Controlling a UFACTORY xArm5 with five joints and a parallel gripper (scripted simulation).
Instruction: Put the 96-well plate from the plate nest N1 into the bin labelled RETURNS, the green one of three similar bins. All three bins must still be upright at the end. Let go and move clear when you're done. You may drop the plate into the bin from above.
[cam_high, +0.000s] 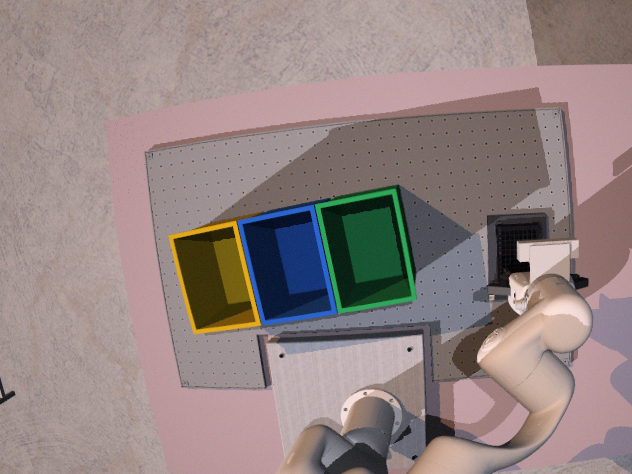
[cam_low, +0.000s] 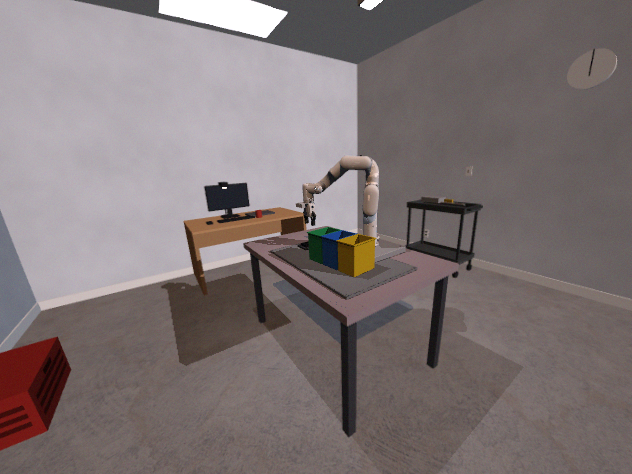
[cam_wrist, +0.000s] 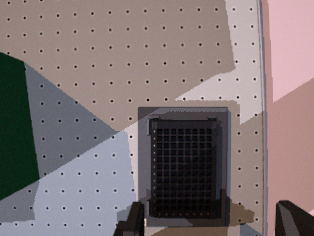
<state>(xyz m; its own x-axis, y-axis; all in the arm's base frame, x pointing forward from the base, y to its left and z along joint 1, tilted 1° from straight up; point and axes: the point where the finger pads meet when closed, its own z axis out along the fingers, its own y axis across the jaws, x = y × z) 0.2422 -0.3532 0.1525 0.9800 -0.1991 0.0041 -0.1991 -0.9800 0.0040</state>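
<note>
Now: the black 96-well plate 16 cm below my hand. Also, from my hand: blue bin 12 cm ahead, 39 cm to the left, 9 cm below; plate nest 17 cm below; green bin 11 cm ahead, 26 cm to the left, 9 cm below.
</note>
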